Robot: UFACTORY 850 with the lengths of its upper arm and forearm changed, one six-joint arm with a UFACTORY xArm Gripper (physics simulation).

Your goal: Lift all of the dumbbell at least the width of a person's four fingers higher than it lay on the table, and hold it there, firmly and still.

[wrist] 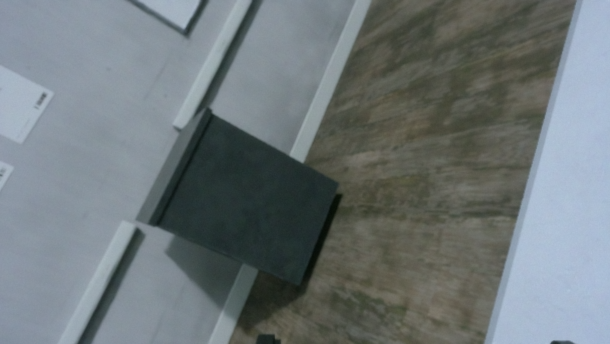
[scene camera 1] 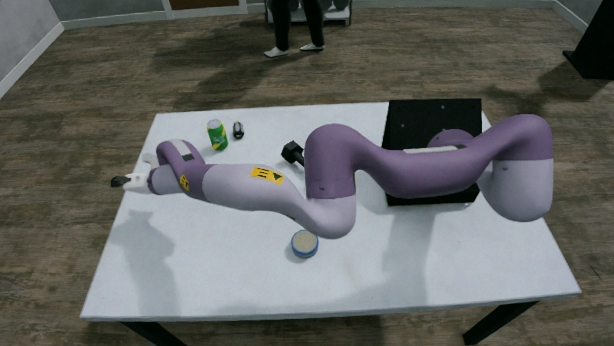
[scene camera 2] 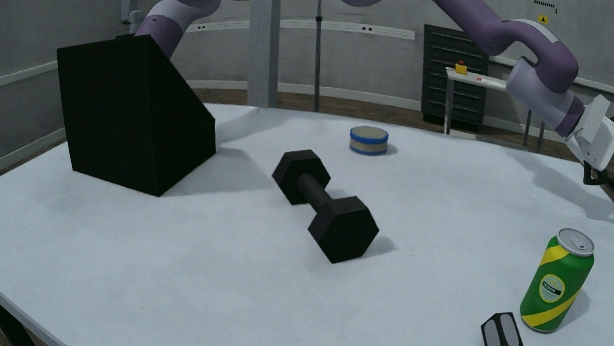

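Observation:
A black dumbbell (scene camera 1: 292, 152) (scene camera 2: 315, 193) with hexagonal heads lies on the white table (scene camera 1: 225, 280) (scene camera 2: 200, 280). In scene camera 1 the arm hides much of it; in scene camera 2 it shows whole, in the middle. My gripper (scene camera 1: 119, 181) (scene camera 2: 598, 179) (wrist: 415, 341) is far from the dumbbell, raised near the table's end opposite the arm's base. Its two fingertips show wide apart at the bottom edge of the wrist view, with nothing seen between them, so it is open. The dumbbell does not show in the wrist view.
A green and yellow can (scene camera 1: 217, 135) (scene camera 2: 557, 282) stands near a small black and grey object (scene camera 1: 238, 130) (scene camera 2: 501, 330). A round blue-banded tin (scene camera 1: 305, 243) (scene camera 2: 369, 140) stands on the table's other side. A large black block (scene camera 1: 415, 117) (scene camera 2: 115, 115) is at the arm's base.

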